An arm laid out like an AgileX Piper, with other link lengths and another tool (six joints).
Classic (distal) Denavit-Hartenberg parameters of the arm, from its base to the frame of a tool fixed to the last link. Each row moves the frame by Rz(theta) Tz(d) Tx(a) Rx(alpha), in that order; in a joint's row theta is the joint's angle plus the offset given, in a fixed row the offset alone. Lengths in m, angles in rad.
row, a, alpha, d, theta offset
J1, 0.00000, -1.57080, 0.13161, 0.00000
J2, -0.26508, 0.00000, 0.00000, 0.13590
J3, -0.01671, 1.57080, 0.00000, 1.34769
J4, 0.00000, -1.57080, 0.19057, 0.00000
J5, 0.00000, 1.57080, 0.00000, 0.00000
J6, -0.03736, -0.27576, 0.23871, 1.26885
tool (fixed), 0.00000, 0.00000, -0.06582, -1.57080
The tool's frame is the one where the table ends.
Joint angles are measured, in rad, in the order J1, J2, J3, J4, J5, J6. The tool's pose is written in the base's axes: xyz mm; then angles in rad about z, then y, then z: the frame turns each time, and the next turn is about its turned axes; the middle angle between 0 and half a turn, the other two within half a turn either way. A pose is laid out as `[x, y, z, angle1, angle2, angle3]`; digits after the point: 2 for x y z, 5 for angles.
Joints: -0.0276 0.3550 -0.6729 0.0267 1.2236 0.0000
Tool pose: [49.62, -37.91, 213.94, 0.09319, 2.12074, -0.21244]
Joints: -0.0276 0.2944 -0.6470 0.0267 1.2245 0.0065
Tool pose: [43.49, -37.70, 209.15, 0.08884, 2.08681, -0.21186]
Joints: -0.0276 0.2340 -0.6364 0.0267 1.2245 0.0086
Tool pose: [38.49, -37.55, 208.59, 0.08516, 2.03721, -0.21660]
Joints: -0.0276 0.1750 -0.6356 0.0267 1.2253 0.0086
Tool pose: [33.79, -37.42, 210.45, 0.08219, 1.98017, -0.22364]
